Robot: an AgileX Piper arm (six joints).
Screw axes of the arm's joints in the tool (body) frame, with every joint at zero. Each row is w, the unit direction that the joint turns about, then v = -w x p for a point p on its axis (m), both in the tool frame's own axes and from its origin. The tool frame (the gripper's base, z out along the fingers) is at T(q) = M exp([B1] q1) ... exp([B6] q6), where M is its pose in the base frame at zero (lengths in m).
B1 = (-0.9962, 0, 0.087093, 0, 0.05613, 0)
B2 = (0, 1, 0, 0.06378, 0, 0.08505)
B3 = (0, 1, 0, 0.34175, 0, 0.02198)
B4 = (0, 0, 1, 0, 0, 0)
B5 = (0, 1, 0, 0.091, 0, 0)
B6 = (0, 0, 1, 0, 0, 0)
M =
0.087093 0 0.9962 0.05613
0 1 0 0
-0.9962 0 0.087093 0.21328
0 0 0 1
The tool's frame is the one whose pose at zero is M.
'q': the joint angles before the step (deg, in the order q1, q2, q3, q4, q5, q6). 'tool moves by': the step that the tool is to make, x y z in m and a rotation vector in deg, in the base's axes. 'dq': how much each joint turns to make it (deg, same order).
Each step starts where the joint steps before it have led.
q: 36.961 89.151 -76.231 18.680 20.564 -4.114
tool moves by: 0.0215 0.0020 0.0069 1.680 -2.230 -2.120
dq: -1.578 3.257 -4.475 0.112 -1.661 -0.003
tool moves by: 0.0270 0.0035 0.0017 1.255 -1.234 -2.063
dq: -1.762 4.677 -5.633 0.374 -0.816 -0.009
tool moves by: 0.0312 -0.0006 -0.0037 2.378 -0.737 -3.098
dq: -2.322 5.140 -5.349 1.680 -1.797 -0.001
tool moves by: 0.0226 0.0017 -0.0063 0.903 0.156 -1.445
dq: -1.338 4.319 -4.589 0.851 -0.061 0.012
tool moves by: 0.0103 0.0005 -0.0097 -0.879 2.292 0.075
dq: -0.761 2.369 -2.113 0.277 2.337 0.010
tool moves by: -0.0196 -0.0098 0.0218 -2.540 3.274 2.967
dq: -0.445 -3.965 -0.483 -0.838 9.183 0.005
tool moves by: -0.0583 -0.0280 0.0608 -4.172 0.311 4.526
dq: -0.009 -11.241 0.021 -3.143 14.319 -0.024
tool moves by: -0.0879 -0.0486 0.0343 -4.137 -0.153 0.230
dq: 0.683 -17.587 9.436 -5.727 9.801 2.957
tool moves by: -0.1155 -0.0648 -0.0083 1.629 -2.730 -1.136
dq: 1.546 -25.845 18.441 -3.348 3.693 4.010
